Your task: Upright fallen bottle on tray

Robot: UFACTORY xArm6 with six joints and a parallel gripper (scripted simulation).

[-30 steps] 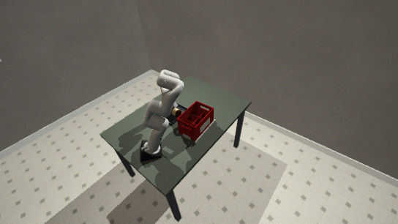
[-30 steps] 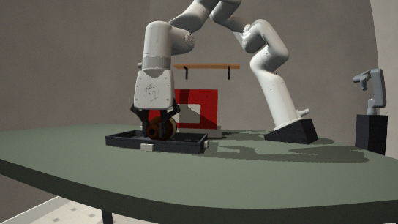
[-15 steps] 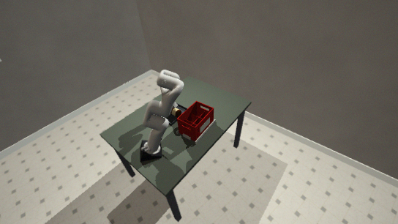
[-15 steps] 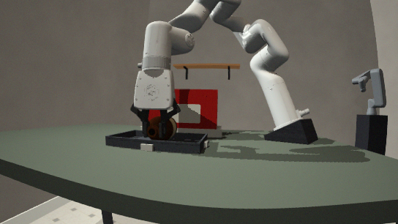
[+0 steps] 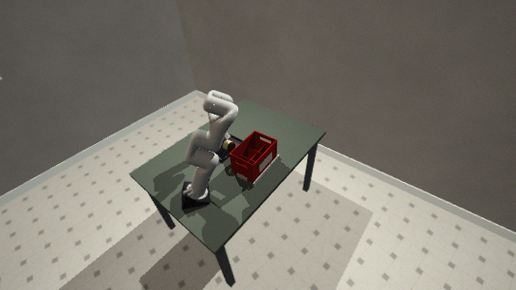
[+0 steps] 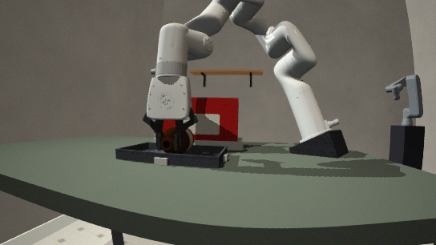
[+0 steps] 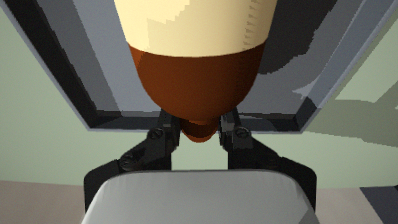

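The brown bottle lies 5 cm to the right of my hand and 1 cm ahead of it. The rest, counted from my hand: dark tray 5 cm to the right, 3 cm below; then crate 35 cm to the right, 4 cm above, 1 cm ahead.
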